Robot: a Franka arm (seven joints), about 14 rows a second.
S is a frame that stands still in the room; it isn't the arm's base.
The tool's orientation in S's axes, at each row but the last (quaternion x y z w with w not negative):
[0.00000, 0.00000, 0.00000, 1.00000]
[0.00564, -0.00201, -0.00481, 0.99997]
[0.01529, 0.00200, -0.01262, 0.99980]
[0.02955, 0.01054, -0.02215, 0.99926]
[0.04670, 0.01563, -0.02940, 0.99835]
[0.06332, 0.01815, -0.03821, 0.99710]
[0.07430, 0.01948, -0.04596, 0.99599]
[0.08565, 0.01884, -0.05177, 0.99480]
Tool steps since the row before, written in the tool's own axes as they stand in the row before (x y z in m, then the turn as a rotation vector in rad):
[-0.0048, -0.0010, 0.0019, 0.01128, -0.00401, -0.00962]
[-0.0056, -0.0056, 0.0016, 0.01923, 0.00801, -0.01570]
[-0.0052, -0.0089, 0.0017, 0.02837, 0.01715, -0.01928]
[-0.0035, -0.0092, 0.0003, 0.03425, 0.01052, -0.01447]
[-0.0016, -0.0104, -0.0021, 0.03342, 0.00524, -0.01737]
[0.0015, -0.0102, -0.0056, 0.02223, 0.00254, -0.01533]
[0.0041, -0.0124, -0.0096, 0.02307, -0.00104, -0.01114]
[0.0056, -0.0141, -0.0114, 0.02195, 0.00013, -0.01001]
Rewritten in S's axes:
[-0.0048, -0.0010, 0.0019, 0.01128, -0.00401, -0.00962]
[-0.0057, -0.0056, 0.0015, 0.01937, 0.00800, -0.01553]
[-0.0054, -0.0088, 0.0015, 0.02872, 0.01701, -0.01887]
[-0.0039, -0.0090, -0.0002, 0.03440, 0.00986, -0.01459]
[-0.0023, -0.0100, -0.0030, 0.03317, 0.00493, -0.01794]
[0.0005, -0.0095, -0.0069, 0.02187, 0.00283, -0.01579]
[0.0026, -0.0111, -0.0115, 0.02250, -0.00140, -0.01221]
[0.0037, -0.0124, -0.0139, 0.02154, -0.00034, -0.01085]

